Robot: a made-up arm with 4 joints.
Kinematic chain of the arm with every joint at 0, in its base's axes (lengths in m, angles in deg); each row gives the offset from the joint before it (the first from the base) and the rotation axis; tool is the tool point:
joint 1: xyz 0 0 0.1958 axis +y
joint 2: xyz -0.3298 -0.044 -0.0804 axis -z
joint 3: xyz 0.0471 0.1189 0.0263 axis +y
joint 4: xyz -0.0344 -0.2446 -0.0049 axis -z
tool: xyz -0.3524 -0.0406 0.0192
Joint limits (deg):
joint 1: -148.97..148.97
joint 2: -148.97..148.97
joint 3: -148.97..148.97
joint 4: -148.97..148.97
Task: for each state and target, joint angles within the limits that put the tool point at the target. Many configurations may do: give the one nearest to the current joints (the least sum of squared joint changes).
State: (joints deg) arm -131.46 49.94 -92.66 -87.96
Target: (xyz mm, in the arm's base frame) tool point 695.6 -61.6 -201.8
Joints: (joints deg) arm -148.97 89.79 -113.40 -96.47
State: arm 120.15 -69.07 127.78 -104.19
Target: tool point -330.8 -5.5 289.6
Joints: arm 96.96 -92.27 96.78 -147.99
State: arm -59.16 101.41 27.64 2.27
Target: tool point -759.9 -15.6 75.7
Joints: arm -16.98 74.71 37.24 -46.50
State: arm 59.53 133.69 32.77 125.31
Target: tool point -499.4 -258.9 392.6
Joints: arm 40.15 148.70 31.72 148.97
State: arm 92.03 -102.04 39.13 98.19
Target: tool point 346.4 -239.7 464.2
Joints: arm 131.67 -113.57 32.27 63.28
